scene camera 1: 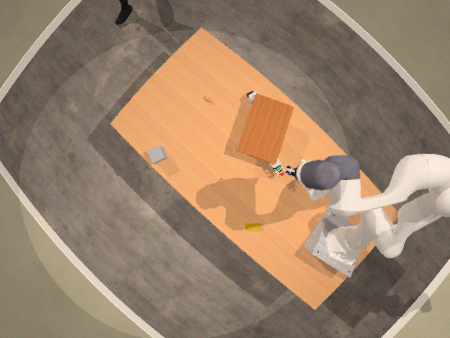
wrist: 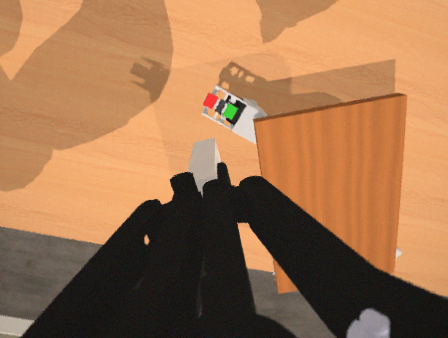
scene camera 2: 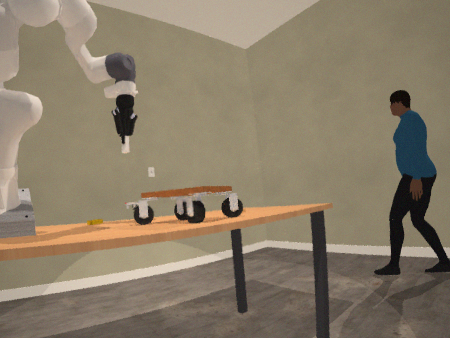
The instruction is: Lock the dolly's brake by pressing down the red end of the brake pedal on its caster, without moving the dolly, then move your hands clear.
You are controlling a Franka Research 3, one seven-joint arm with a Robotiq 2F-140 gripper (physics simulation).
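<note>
The dolly (scene camera 1: 265,127) (scene camera 2: 187,192) (wrist: 335,175), an orange-brown wooden board on casters, stands upright on the table. Its near caster (scene camera 2: 144,214) carries the brake pedal, with a red end (scene camera 1: 282,174) (wrist: 210,100) outermost and a green end (scene camera 1: 278,168) (wrist: 230,111) nearer the board. Both ends show uncovered in the wrist view; the pedal's tilt is too small to tell. My gripper (scene camera 1: 290,171) (scene camera 2: 125,145) (wrist: 209,156) is shut and empty, its pale fingertips pointing down. It hangs well above the pedal, a little to the side of the red end, touching nothing.
On the table (scene camera 1: 165,100) (scene camera 2: 280,212) lie a yellow block (scene camera 1: 253,226) (scene camera 2: 95,222), a grey block (scene camera 1: 157,154) near the long edge, and a small wooden piece (scene camera 1: 208,99). A person (scene camera 2: 411,145) stands on the floor beyond the table.
</note>
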